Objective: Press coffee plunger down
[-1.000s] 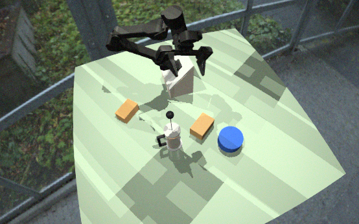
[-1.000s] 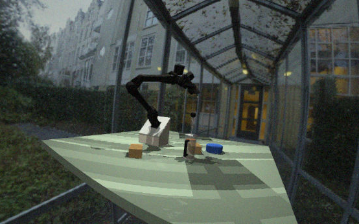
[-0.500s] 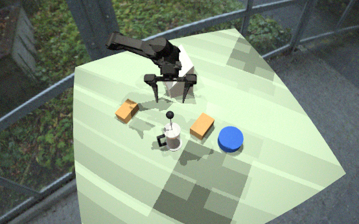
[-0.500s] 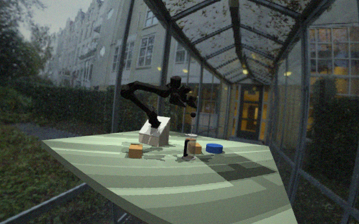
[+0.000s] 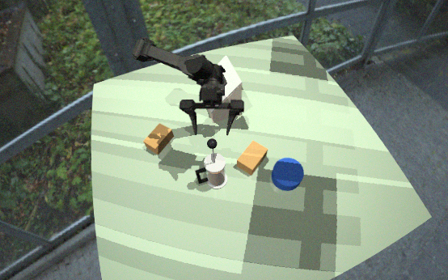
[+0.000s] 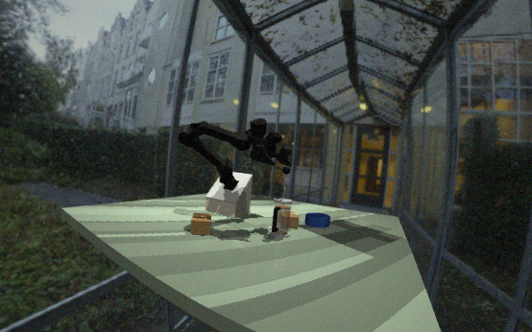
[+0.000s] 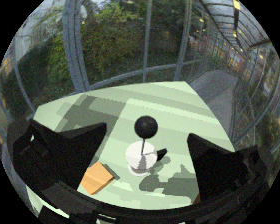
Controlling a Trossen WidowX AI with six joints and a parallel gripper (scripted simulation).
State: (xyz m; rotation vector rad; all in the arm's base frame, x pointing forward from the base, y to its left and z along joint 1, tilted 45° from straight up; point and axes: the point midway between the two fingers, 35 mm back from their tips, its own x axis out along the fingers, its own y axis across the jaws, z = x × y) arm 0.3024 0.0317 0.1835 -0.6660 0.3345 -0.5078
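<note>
Right now the coffee press is 20 mm ahead of my gripper tip, 20 mm to the right of it and 150 mm below it.
</note>
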